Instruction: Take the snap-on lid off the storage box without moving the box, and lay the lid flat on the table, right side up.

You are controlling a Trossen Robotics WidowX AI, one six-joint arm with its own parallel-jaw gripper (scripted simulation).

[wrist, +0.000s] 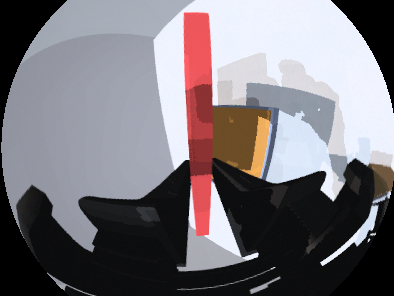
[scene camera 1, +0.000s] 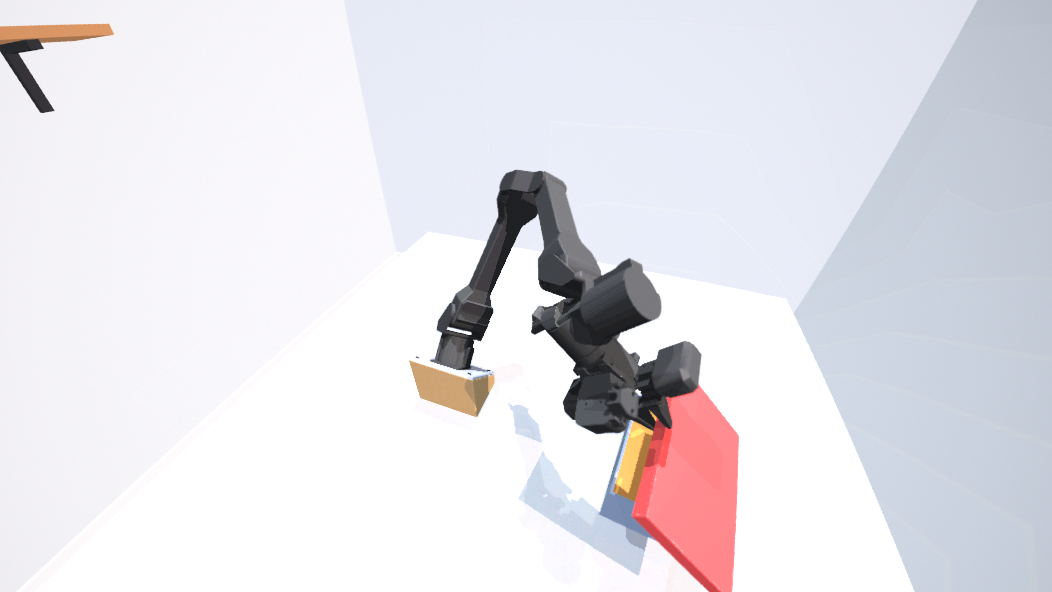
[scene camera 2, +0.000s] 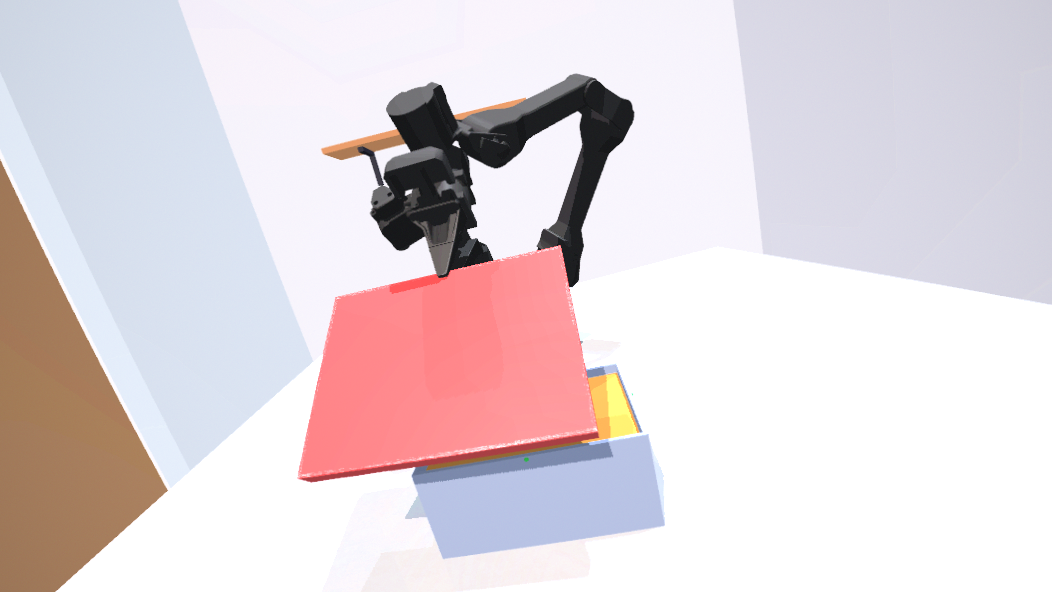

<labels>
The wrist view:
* gripper
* red lid: held by the gripper
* pale blue storage box
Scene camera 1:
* gripper
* red lid
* pale blue storage box
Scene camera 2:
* gripper
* red lid
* pale blue storage box
</labels>
